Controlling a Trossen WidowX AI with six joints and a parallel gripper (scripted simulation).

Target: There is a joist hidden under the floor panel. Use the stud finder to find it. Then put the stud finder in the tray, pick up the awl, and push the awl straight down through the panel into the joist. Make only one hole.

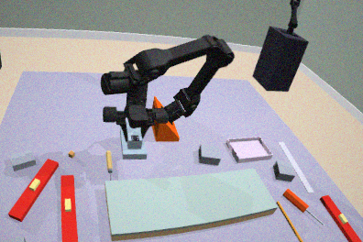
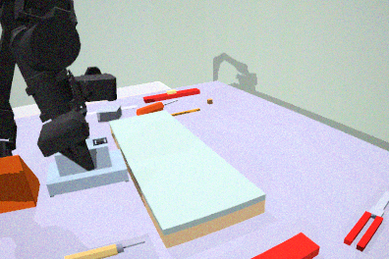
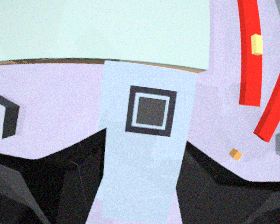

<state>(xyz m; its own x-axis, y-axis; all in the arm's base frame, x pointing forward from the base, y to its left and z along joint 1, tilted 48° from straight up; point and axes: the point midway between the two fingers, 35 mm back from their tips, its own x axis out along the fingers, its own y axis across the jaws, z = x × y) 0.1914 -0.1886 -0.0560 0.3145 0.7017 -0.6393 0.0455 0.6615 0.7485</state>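
Right now the awl is 12 cm below my gripper tip and 7 cm to the right of it. Also, from my gripper tip: grey block (36 cm to the right, 12 cm below, 4 cm behind); pale pink tray (49 cm to the left, 11 cm below, 4 cm behind); stud finder (2 cm above, 1 cm ahead).
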